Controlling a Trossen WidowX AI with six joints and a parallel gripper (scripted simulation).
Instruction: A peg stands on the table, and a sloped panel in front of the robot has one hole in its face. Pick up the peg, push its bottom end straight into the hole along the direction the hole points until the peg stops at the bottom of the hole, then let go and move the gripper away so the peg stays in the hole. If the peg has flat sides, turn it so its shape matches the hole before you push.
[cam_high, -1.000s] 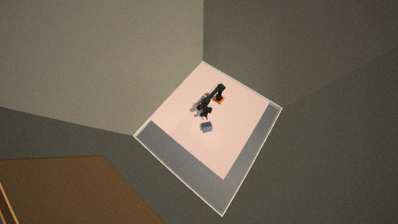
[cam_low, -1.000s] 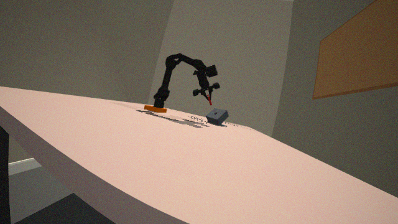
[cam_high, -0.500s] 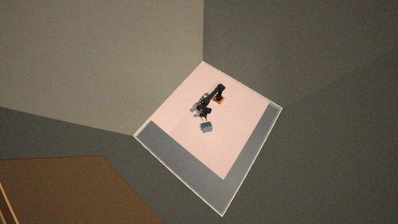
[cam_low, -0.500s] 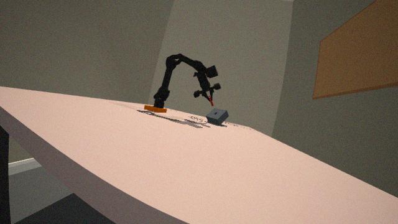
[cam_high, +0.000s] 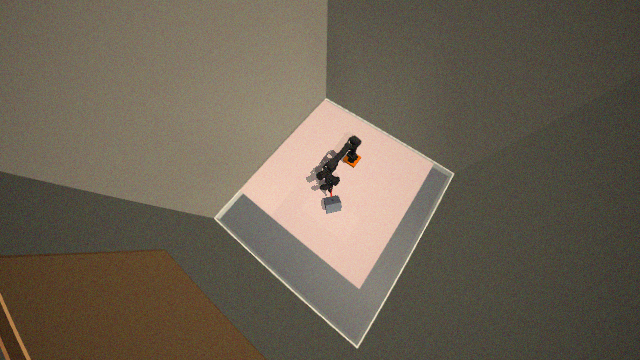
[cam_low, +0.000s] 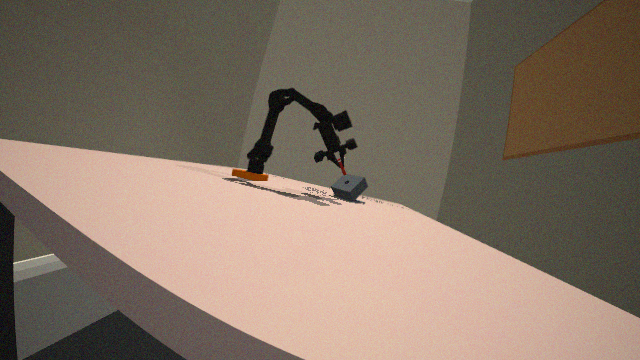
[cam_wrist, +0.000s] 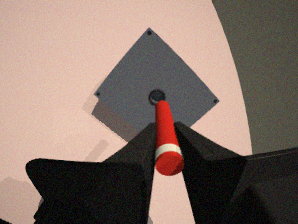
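Right now the grey sloped panel block is 8 cm below my gripper tip, 6 cm ahead of it and 5 cm to the left of it. Round my gripper tip: round red peg 1 cm to the right, 1 cm behind, 1 cm above.
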